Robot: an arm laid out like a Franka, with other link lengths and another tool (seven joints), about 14 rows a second.
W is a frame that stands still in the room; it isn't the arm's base.
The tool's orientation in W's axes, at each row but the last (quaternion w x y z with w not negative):
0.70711 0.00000 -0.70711 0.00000
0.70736 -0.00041 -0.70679 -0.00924
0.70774 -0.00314 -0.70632 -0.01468
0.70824 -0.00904 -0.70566 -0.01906
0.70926 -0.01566 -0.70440 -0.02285
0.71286 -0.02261 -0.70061 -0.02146
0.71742 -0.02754 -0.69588 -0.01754
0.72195 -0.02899 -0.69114 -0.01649
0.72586 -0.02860 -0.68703 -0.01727
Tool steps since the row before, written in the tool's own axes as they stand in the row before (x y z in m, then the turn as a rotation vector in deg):
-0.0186 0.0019 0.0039 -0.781 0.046 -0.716
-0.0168 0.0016 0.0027 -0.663 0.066 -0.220
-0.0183 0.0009 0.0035 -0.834 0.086 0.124
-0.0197 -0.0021 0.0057 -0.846 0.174 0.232
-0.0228 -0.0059 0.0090 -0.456 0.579 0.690
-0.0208 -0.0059 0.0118 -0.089 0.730 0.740
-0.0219 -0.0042 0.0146 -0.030 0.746 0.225
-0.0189 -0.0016 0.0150 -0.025 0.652 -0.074
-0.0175 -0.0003 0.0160 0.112 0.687 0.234
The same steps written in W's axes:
-0.0039 0.0019 -0.0186 0.716 0.046 -0.781
-0.0027 0.0018 -0.0168 0.220 0.071 -0.662
-0.0035 0.0013 -0.0183 -0.123 0.103 -0.832
-0.0058 -0.0016 -0.0197 -0.228 0.195 -0.843
-0.0095 -0.0052 -0.0228 -0.660 0.620 -0.445
-0.0125 -0.0052 -0.0206 -0.695 0.775 -0.078
-0.0155 -0.0035 -0.0214 -0.178 0.758 -0.035
-0.0159 -0.0009 -0.0182 0.114 0.645 -0.041
-0.0169 0.0005 -0.0166 -0.183 0.702 0.112

